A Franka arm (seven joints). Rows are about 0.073 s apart.
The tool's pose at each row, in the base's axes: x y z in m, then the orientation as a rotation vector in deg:
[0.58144, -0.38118, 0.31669, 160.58, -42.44, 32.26]
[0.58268, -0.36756, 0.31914, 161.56, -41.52, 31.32]
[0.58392, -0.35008, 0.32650, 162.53, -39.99, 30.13]
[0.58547, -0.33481, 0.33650, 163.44, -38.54, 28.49]
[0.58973, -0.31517, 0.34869, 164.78, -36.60, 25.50]
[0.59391, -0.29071, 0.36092, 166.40, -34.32, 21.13]
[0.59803, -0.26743, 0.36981, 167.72, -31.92, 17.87]
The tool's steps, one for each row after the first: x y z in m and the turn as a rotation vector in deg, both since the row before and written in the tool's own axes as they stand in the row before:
[-0.00395, -0.01211, -0.00556, 0.49, -0.79, -0.71]
[-0.00361, -0.01515, -0.01090, 0.36, -0.86, -1.14]
[-0.00130, -0.01328, -0.01255, 0.20, -1.13, -1.12]
[0.00002, -0.01827, -0.01479, 0.19, -2.04, -1.55]
[-0.00193, -0.02260, -0.01584, 0.15, -2.95, -1.86]
[-0.00252, -0.02194, -0.01226, 0.25, -2.18, -1.84]

